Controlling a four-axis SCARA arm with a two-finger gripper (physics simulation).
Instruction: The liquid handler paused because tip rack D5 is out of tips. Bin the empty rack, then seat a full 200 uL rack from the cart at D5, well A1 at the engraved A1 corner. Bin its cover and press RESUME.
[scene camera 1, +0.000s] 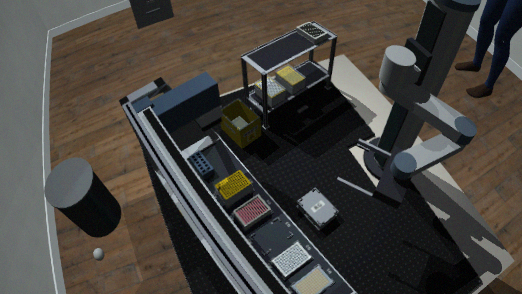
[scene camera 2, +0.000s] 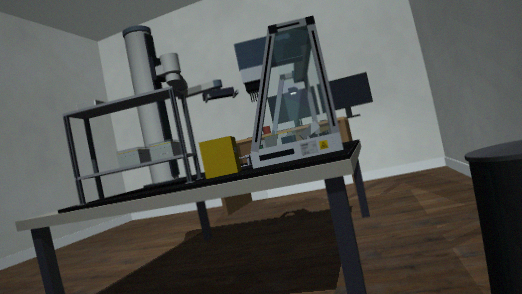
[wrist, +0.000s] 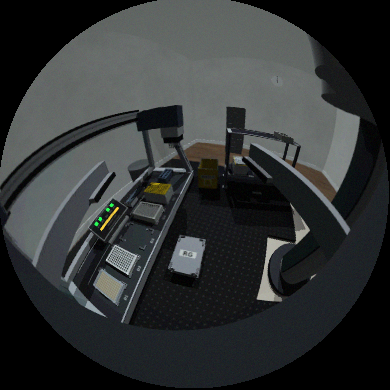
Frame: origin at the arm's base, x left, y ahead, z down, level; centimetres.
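Seen in the pictures: gripper, between the fingertips: (scene camera 1: 348, 159) (scene camera 2: 223, 93) (wrist: 175, 155); arm's base, origin of its link: (scene camera 1: 387, 159) (wrist: 290, 268).
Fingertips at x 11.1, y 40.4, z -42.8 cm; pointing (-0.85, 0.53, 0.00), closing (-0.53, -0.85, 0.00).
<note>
Pixels of each thing's top centre, then the offset from my fingertips to it. "*": a spot on its surface instead.
- yellow-topped tip rack, centre of its top: (scene camera 1: 232, 184) (scene camera 2: 278, 133) (wrist: 156, 187) dx -24.8, dy +31.8, dz +29.6 cm
- white-and-yellow rack, centre of its top: (scene camera 2: 164, 141) (scene camera 1: 269, 85) (wrist: 240, 159) dx -63.1, dy -3.2, dz +24.5 cm
- yellow-topped rack, centre of its top: (scene camera 2: 133, 148) (scene camera 1: 290, 73) dx -66.1, dy -15.9, dz +24.5 cm
- yellow waste bin, centre of its top: (scene camera 2: 217, 139) (scene camera 1: 239, 113) (wrist: 208, 163) dx -56.2, dy +15.7, dz +28.0 cm
- screen, a spot on its surface: (wrist: 107, 220) * dx +3.5, dy +39.4, dz +29.6 cm
- grey RG box, centre of its top: (wrist: 187, 252) (scene camera 1: 318, 205) dx -3.9, dy +4.2, dz +35.9 cm
- pale rack with dark holes, centre of its top: (scene camera 2: 94, 104) (scene camera 1: 312, 30) (wrist: 283, 133) dx -69.0, dy -28.5, dz +3.4 cm
- blue tube rack, a spot on its surface: (scene camera 1: 201, 164) * dx -41.0, dy +39.9, dz +32.2 cm
- pink-filled rack, centre of its top: (scene camera 1: 251, 210) (wrist: 146, 208) dx -12.6, dy +29.3, dz +32.6 cm
- white plate, centre of its top: (scene camera 1: 291, 259) (wrist: 119, 258) dx +11.7, dy +24.4, dz +34.3 cm
My gripper (scene camera 1: 350, 160) (scene camera 2: 220, 95) (wrist: 175, 155) is open and empty, high above the black mat, its fingers wide apart. A yellow-topped tip rack (scene camera 1: 233, 184) (wrist: 158, 191) sits on the deck between the blue tube rack and a pale rack; its slot label is not readable. On the cart (scene camera 1: 264, 100) (scene camera 2: 73, 155) (wrist: 227, 155), a white-and-yellow rack (scene camera 1: 270, 91) and a yellow-topped rack (scene camera 1: 290, 77) stand on the lower shelf. The yellow waste bin (scene camera 1: 241, 131) (scene camera 2: 220, 157) (wrist: 208, 177) stands beside the cart. A screen (wrist: 107, 220) shows green dots and a yellow bar; no RESUME lettering is readable.
A grey RG box (scene camera 1: 317, 207) (wrist: 187, 254) lies on the mat near the deck. A pale rack with dark holes (scene camera 1: 313, 31) is on the cart's top shelf. The deck also holds a blue tube rack (scene camera 1: 201, 164), a pink-filled rack (scene camera 1: 253, 212) and a white plate (scene camera 1: 291, 259).
</note>
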